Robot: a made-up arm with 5 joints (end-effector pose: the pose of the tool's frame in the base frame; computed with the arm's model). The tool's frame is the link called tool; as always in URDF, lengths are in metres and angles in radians. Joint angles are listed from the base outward.
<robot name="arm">
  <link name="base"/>
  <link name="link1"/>
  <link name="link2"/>
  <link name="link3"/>
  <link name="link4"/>
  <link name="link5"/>
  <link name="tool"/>
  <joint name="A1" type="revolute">
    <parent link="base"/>
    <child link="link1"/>
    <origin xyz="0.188 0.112 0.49"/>
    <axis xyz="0 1 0"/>
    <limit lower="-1.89" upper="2.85" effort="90" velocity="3.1"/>
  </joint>
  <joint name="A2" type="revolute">
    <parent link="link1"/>
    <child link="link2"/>
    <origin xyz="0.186 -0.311 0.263"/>
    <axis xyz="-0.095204 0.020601 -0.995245"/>
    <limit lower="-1.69" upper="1.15" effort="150" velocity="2.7"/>
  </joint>
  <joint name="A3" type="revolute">
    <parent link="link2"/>
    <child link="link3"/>
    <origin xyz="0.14 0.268 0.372"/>
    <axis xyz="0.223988 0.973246 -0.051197"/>
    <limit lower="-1.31" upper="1.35" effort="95" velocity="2.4"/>
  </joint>
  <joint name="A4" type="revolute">
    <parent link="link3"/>
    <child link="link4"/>
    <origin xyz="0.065 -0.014 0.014"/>
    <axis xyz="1 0 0"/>
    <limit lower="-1.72" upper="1.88" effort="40" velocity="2.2"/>
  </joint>
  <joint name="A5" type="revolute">
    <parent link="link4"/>
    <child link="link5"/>
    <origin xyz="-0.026 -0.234 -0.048"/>
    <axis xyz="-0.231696 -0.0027 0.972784"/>
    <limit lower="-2.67" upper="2.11" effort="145" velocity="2.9"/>
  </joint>
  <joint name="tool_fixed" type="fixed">
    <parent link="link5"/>
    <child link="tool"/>
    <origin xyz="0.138 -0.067 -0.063" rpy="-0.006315 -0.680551 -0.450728"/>
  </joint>
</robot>
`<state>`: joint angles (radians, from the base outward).
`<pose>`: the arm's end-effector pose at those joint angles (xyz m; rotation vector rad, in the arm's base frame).
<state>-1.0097 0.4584 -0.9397 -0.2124 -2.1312</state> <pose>-0.1737 -0.3327 1.0655 -1.5838 0.9738 1.9639</pose>
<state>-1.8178 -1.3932 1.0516 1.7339 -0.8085</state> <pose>-0.1746 -0.1822 0.0667 0.3341 -0.2992 -0.6582</pose>
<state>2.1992 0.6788 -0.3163 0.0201 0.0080</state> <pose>0.4315 -0.4286 -0.2266 -1.1501 1.0471 0.0222</pose>
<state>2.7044 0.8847 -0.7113 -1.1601 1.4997</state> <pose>0.1376 -0.2354 -0.4122 -0.0135 2.1928 2.1990</pose>
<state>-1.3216 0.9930 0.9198 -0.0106 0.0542</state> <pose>-0.1275 -0.3134 0.8433 0.7814 -0.7984 -1.1708</pose>
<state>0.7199 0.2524 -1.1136 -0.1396 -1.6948</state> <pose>0.8824 -0.3493 0.7663 -0.2806 -1.0836 -2.0837</pose>
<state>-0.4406 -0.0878 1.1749 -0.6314 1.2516</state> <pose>0.3105 -0.0945 1.0557 0.0121 0.0888 1.1608</pose>
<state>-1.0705 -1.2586 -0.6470 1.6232 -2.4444</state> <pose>-0.2460 0.1237 0.5923 0.0266 0.3245 -0.6363</pose>
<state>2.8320 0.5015 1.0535 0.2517 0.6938</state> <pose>-0.0150 -0.1265 0.0440 -0.7136 2.8239 -0.7428</pose>
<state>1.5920 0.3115 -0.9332 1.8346 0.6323</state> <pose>0.8157 0.0799 -0.2173 1.0131 -0.1425 -0.7528</pose>
